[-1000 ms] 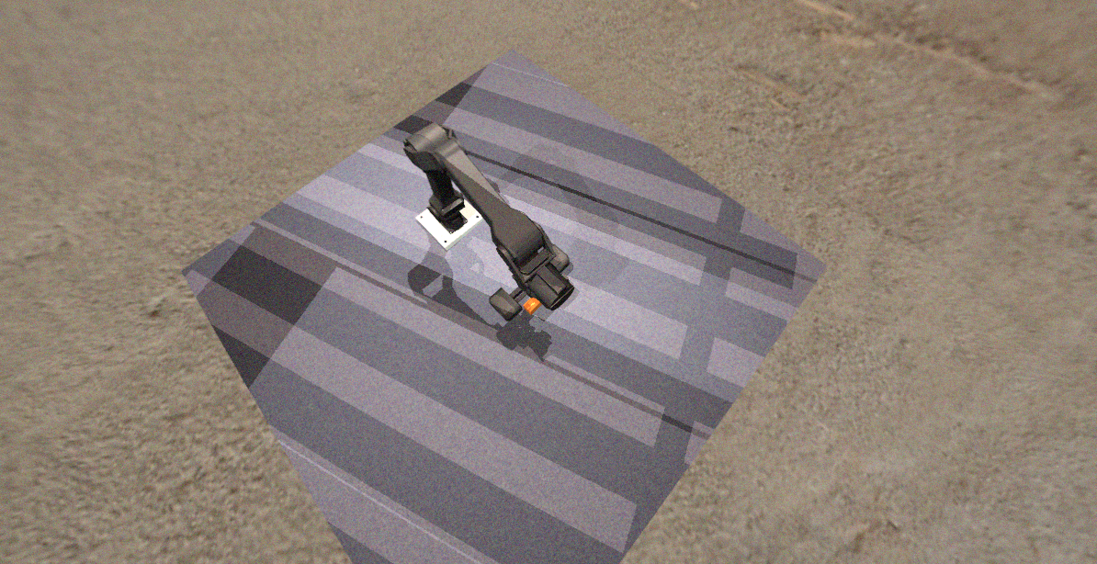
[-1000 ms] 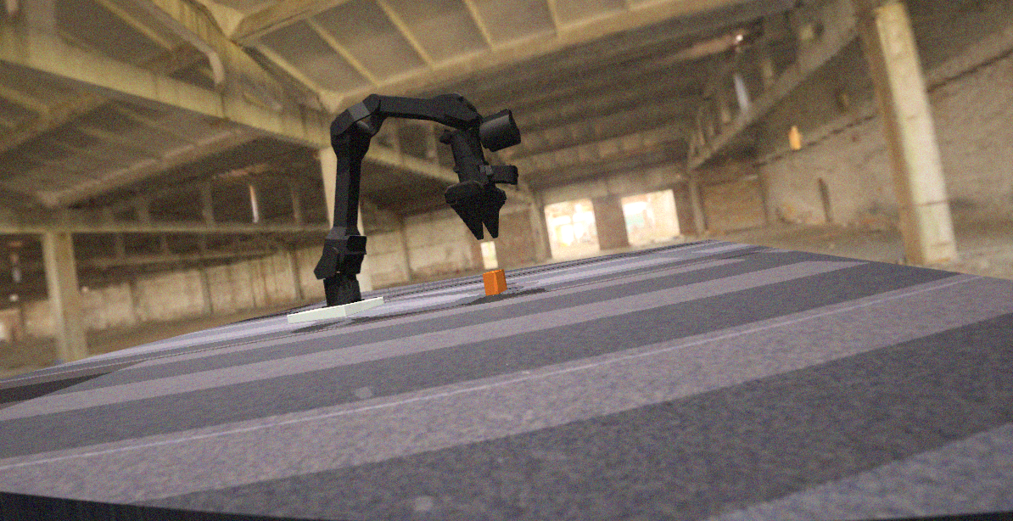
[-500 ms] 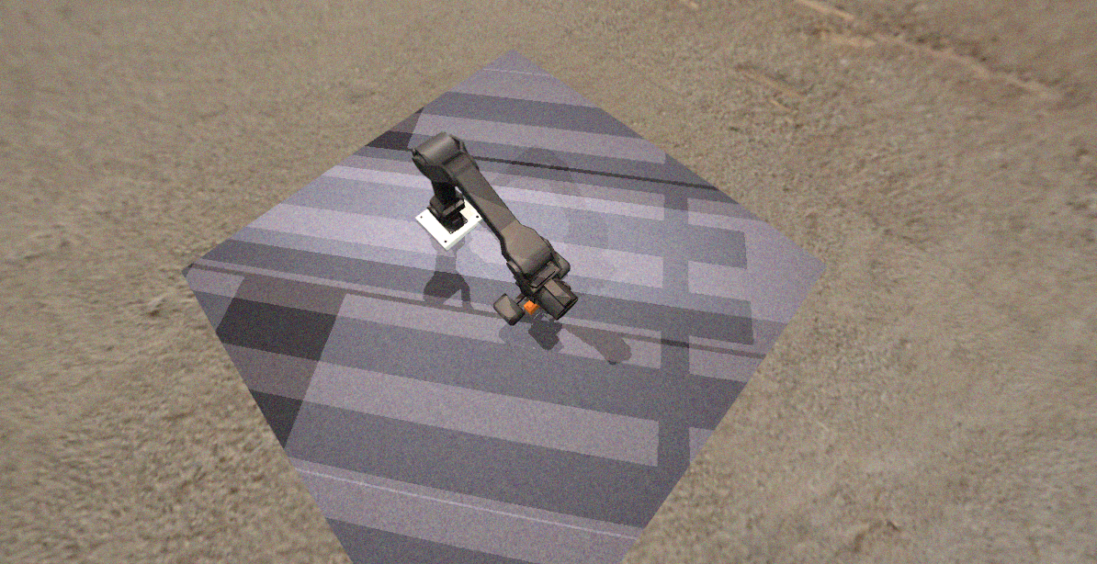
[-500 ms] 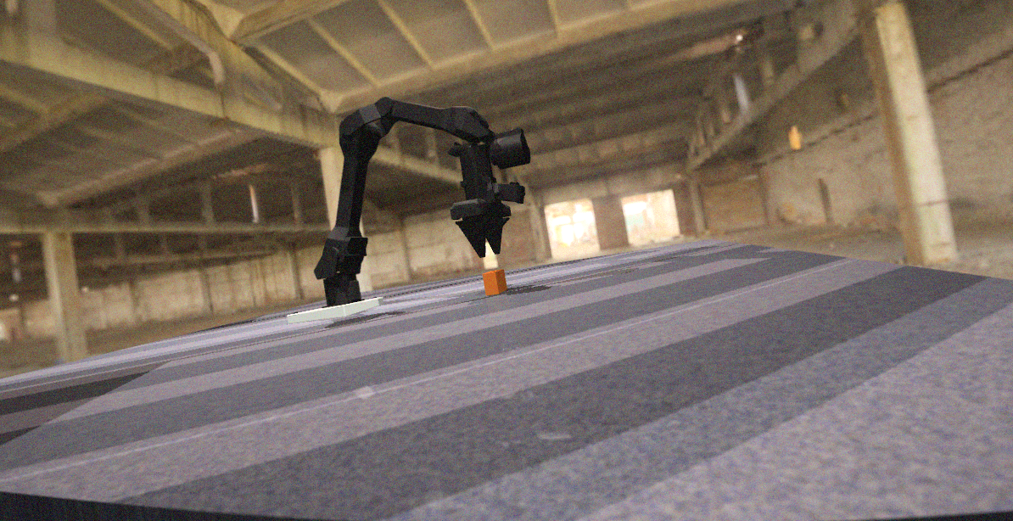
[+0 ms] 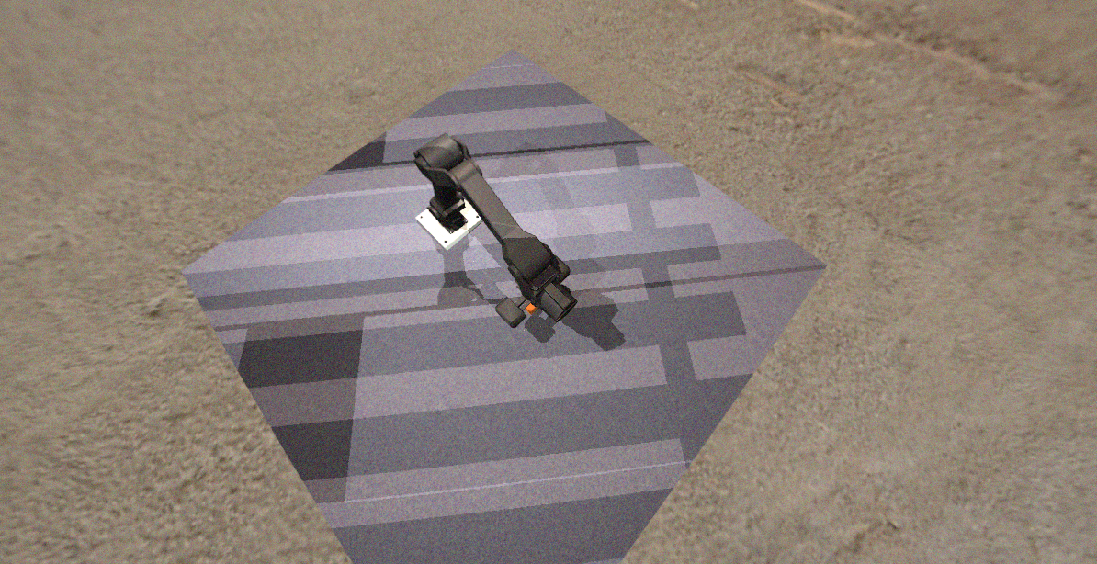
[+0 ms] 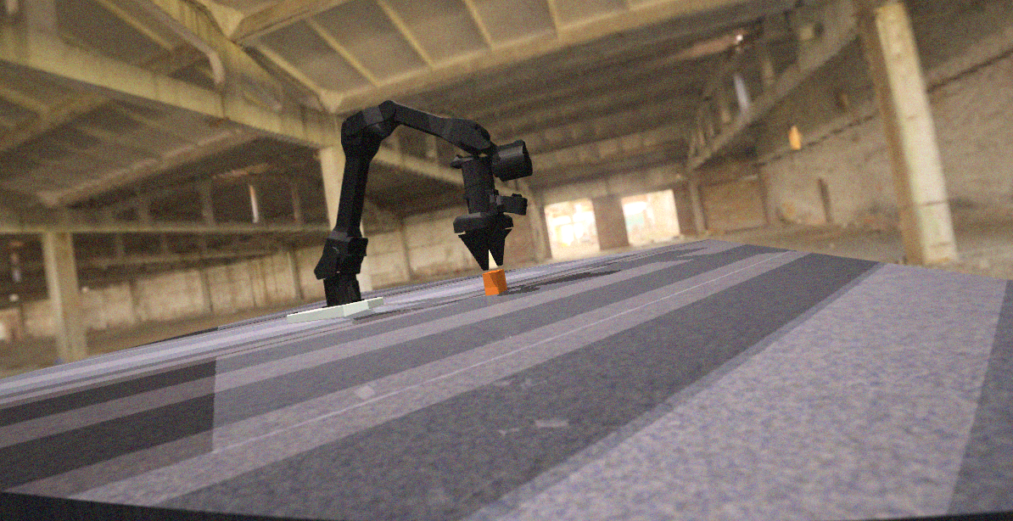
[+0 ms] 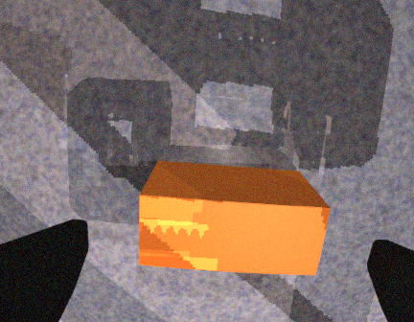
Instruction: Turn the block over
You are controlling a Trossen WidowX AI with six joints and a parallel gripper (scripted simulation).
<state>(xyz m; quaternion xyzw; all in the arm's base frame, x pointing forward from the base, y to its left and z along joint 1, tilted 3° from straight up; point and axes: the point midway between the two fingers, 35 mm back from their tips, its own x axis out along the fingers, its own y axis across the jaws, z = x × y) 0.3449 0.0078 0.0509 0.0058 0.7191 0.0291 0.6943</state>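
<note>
The block is 3 cm below my gripper tip and 1 cm behind it.
</note>
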